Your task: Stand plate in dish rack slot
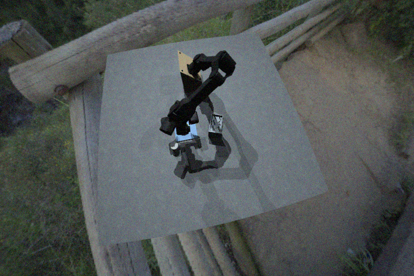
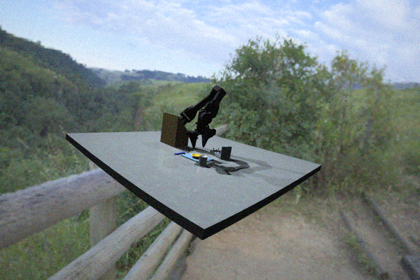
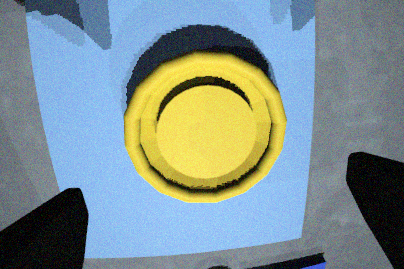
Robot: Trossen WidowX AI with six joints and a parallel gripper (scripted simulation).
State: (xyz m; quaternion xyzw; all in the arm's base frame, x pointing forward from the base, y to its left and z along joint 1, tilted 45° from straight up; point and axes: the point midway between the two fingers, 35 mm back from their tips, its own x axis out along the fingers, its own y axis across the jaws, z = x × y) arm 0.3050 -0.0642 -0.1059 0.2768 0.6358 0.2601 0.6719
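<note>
Now: the yellow plate 50 mm below my gripper tip. Round my gripper tip: blue spoon 120 mm behind, 20 mm to the right, 60 mm below; then white cup 100 mm ahead, 60 mm to the right, 40 mm below; then light blue mat 10 mm behind, 10 mm to the left, 60 mm below.
</note>
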